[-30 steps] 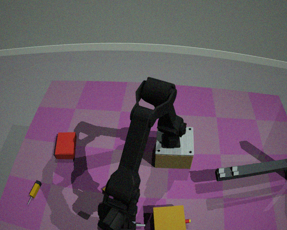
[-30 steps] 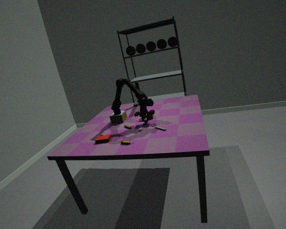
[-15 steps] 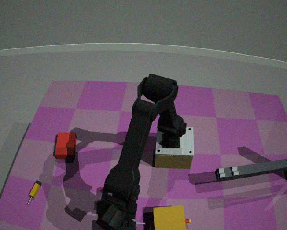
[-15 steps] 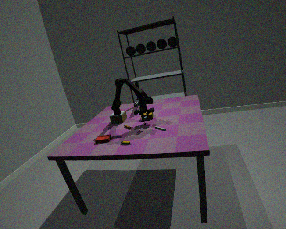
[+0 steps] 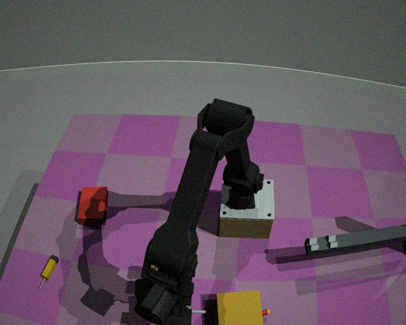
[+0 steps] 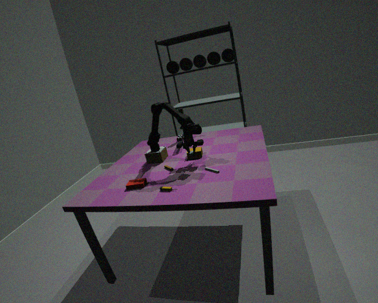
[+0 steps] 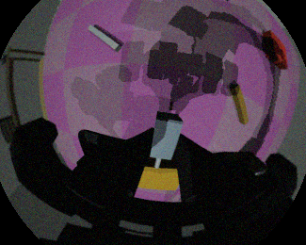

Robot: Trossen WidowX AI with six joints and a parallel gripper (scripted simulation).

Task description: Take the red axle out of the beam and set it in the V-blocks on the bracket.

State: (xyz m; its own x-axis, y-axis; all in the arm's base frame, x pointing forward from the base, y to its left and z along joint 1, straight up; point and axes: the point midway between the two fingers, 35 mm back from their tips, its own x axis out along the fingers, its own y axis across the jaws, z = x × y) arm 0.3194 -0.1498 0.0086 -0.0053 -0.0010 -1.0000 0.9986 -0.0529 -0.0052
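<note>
Now: gripper tip 1 cm past the yellow beam, 13 cm to the right of it and 4 cm above it. From my gripper tip the other things lie so: grey-blue peg: 2 cm to the left, 1 cm above; small yellow screwdriver: 11 cm behind, 37 cm to the right, 5 cm below; brown rod: 18 cm behind, 5 cm to the right, 5 cm below.
</note>
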